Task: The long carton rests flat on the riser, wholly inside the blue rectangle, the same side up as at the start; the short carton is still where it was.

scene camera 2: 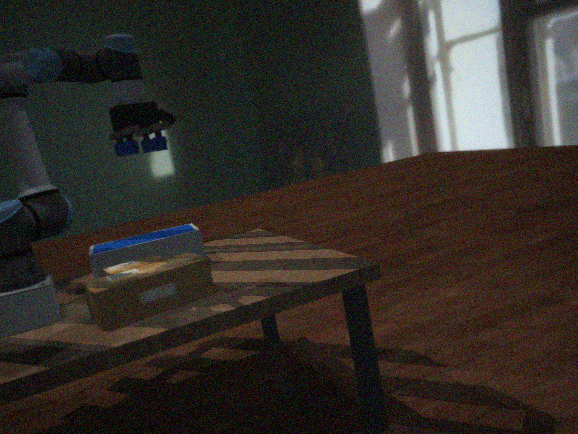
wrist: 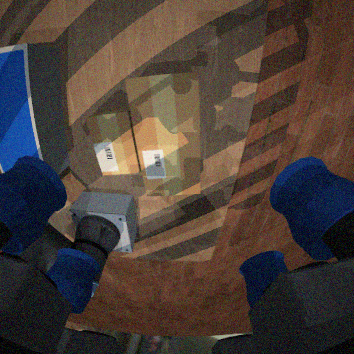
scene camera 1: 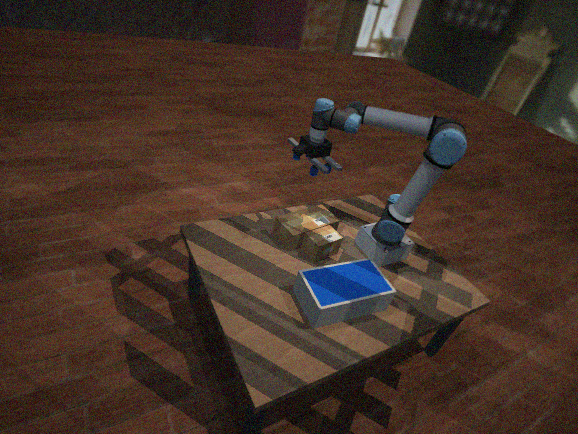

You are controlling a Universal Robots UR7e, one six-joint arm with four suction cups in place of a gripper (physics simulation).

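Pixels of known places: end effector, tool point: [scene camera 2: 141, 153] [wrist: 166, 238] [scene camera 1: 311, 164]; arm's base, origin of the base link: [scene camera 2: 16, 284] [wrist: 98, 230].
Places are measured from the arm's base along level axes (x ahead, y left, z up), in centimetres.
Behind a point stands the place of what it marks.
The long carton [scene camera 1: 291, 223] @[z -0.8, x 41.5, y -24.1 cm] [scene camera 2: 155, 295] @[z -6.1, x 30.8, y -32.2 cm] [wrist: 175, 105] @[z -0.8, x 39.6, y -26.5 cm] lies flat on the table, label side up. The short carton [scene camera 1: 320, 248] @[z -2.6, x 36.2, y -5.7 cm] [wrist: 103, 126] @[z -0.8, x 35.4, y -9.9 cm] lies close beside it, on the side toward the riser, with its label up; in scene camera 2 it is mostly hidden behind the long carton. The grey riser [scene camera 1: 350, 309] @[z -3.6, x 44.0, y 27.2 cm] [scene camera 2: 150, 251] @[z -2.0, x 39.0, y 7.7 cm] [wrist: 50, 100] @[z -5.8, x 42.3, y 7.2 cm] stands apart from the cartons, with the blue rectangle [scene camera 1: 345, 282] @[z 1.3, x 41.1, y 18.0 cm] [scene camera 2: 145, 238] @[z 1.2, x 39.8, y 16.2 cm] [wrist: 15, 110] @[z 1.2, x 41.8, y 13.3 cm] on its top. No carton lies on it. My gripper [scene camera 1: 312, 162] @[z 29.7, x 36.4, y -26.6 cm] [scene camera 2: 141, 145] [wrist: 170, 235] @[z 29.7, x 36.4, y -26.6 cm] is open, its blue cups high above the cartons, touching nothing.
The arm's base [scene camera 1: 375, 245] @[z -1.8, x 8.7, y 2.4 cm] [scene camera 2: 30, 307] @[z -5.0, x 2.2, y -10.6 cm] [wrist: 107, 202] @[z -5.4, x 8.5, y -3.5 cm] stands on the striped, shadowed table [scene camera 1: 270, 370] @[z -10.8, x 81.8, y 33.1 cm] [scene camera 2: 285, 264] @[z -10.8, x 71.5, y -24.1 cm] near the cartons and the riser. The arm reaches high over the table. The brown floor [scene camera 1: 100, 125] surrounds the table.
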